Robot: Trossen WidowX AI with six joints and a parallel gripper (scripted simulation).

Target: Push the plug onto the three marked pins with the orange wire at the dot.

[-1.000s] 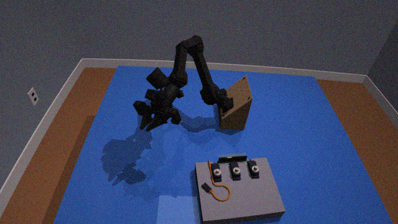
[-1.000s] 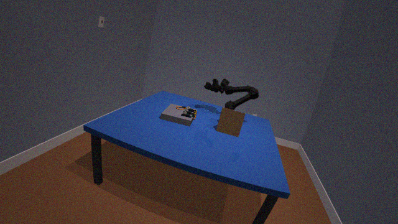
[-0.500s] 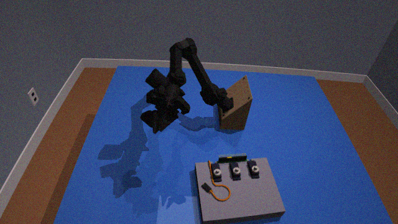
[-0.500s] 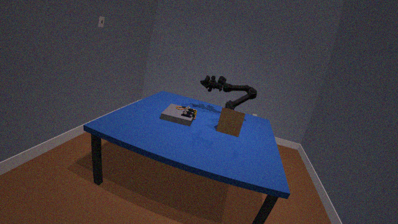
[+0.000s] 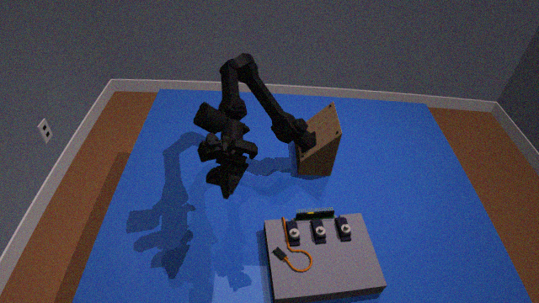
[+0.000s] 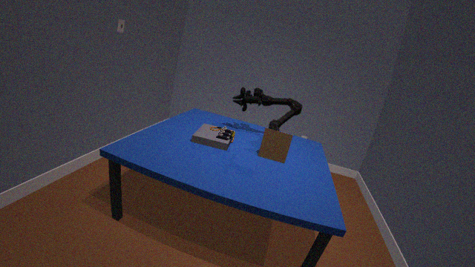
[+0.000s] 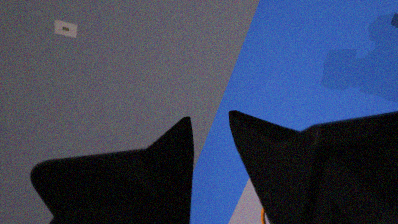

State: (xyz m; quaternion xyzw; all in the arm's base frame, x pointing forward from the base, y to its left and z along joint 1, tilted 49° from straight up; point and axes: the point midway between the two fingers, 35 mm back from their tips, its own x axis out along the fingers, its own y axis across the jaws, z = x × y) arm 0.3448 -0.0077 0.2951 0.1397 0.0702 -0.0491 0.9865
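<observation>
Now: the yellow band 220 mm to the left of my gripper tip, 190 mm below it and 110 mm behind it. Also, from my gripper tip: grey holder 260 mm to the left, 240 mm below, 50 mm ahead; pin strip 240 mm to the left, 200 mm below, 110 mm behind.
</observation>
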